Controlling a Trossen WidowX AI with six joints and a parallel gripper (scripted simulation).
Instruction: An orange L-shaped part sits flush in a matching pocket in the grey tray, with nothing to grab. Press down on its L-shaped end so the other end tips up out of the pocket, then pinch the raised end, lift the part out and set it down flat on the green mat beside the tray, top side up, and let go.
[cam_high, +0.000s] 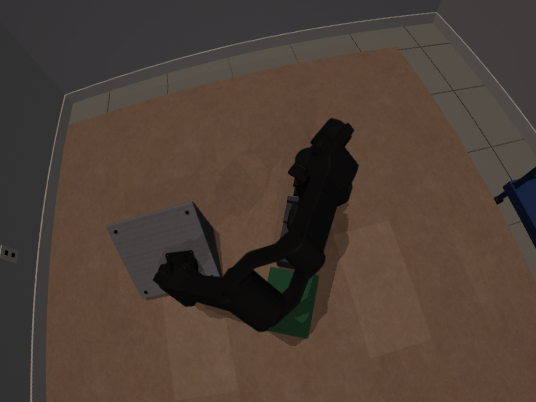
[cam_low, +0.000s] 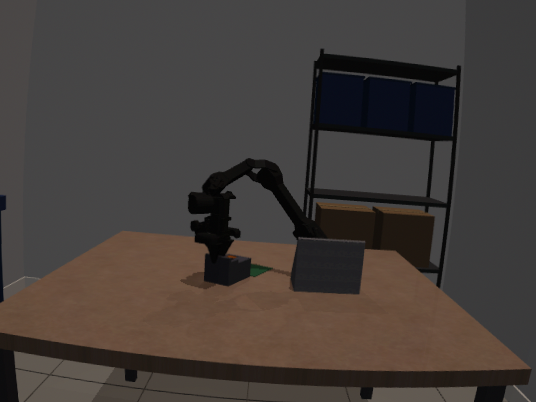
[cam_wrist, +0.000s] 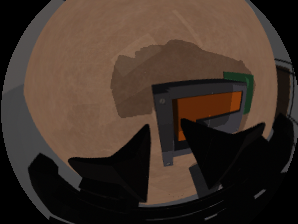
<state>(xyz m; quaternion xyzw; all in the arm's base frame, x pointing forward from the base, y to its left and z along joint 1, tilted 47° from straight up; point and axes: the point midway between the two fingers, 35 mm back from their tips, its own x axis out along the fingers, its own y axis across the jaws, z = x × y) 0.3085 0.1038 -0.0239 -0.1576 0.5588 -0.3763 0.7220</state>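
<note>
Right now my gripper tip is 2 cm past the orange L-shaped part, 5 cm to the left of it and 2 cm above it. The rest, counted from my gripper tip: green mat (9 cm behind, 21 cm to the right, 8 cm below).
</note>
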